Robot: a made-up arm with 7 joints.
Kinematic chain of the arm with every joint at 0, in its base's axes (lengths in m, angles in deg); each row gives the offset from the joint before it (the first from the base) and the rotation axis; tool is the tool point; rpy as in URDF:
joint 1: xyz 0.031 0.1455 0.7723 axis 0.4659 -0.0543 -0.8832
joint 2: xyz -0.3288 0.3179 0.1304 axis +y
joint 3: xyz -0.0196 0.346 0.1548 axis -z
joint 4: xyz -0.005 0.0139 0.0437 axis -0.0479 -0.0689 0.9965
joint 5: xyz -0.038 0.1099 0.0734 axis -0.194 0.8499 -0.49
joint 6: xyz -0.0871 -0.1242 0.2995 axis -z
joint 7: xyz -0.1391 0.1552 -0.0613 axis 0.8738 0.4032 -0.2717
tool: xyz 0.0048 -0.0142 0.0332 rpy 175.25 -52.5 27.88
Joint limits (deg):
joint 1: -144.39..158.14
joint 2: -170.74..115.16
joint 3: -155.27..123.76
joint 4: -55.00..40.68
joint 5: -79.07..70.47
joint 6: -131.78..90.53
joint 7: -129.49..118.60
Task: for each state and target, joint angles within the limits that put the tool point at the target. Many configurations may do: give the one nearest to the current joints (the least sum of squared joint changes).
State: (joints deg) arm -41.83 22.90 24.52 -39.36 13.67 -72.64 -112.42
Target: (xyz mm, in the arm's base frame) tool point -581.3 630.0 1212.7
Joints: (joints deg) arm -62.14 55.58 -1.35 -14.13 -0.99 -96.21 -115.39
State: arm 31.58 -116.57 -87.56 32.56 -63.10 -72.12 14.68
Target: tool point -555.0 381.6 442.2
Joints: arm -7.97 -142.64 -60.70 4.74 -10.40 -57.13 10.40
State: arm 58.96 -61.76 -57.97 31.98 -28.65 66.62 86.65
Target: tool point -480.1 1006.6 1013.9
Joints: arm 30.25 -72.15 -50.05 24.11 -18.31 68.85 85.80
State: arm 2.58 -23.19 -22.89 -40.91 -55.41 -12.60 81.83
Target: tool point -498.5 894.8 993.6
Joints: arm 17.02 -29.46 -25.62 -37.13 -69.01 -16.05 83.25
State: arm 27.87 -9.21 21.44 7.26 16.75 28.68 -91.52
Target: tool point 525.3 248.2 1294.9
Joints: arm 57.15 40.04 48.26 -20.37 49.87 47.49 -90.78
